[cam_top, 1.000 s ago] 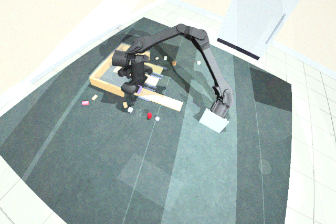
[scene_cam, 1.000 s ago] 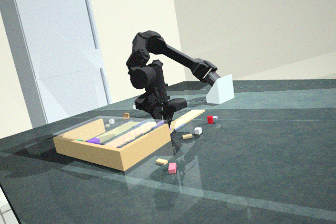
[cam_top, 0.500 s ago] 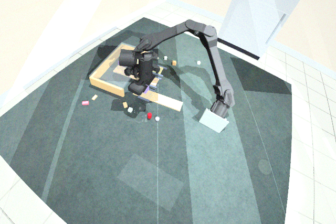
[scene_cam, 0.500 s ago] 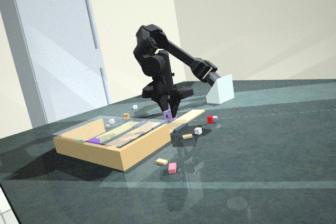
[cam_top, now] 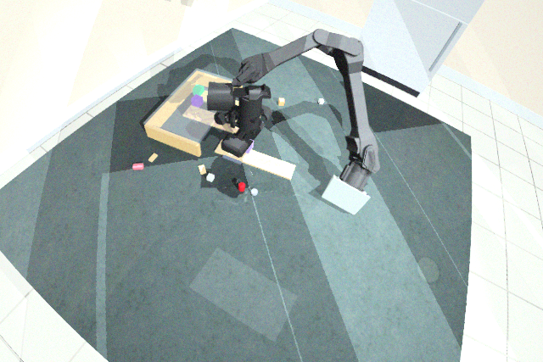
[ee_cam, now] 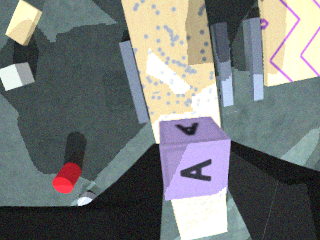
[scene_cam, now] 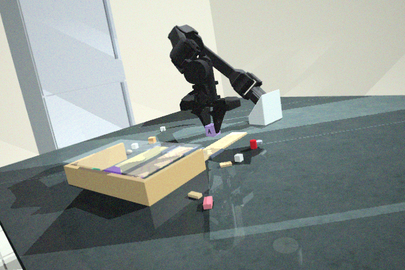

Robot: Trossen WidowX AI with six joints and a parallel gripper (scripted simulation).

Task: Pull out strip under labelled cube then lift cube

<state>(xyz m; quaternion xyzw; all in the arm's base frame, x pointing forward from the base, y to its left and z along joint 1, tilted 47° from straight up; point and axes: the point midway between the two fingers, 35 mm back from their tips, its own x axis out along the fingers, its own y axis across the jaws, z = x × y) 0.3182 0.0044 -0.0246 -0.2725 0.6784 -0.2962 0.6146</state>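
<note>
The cream strip lies 5 cm below my gripper tip, 3 cm behind it and 1 cm to the right of it. Also, from my gripper tip: labelled cube: 1 cm above; red cylinder: 10 cm to the left, 4 cm below, 4 cm behind; pink block: 25 cm ahead, 20 cm to the left, 5 cm below.
</note>
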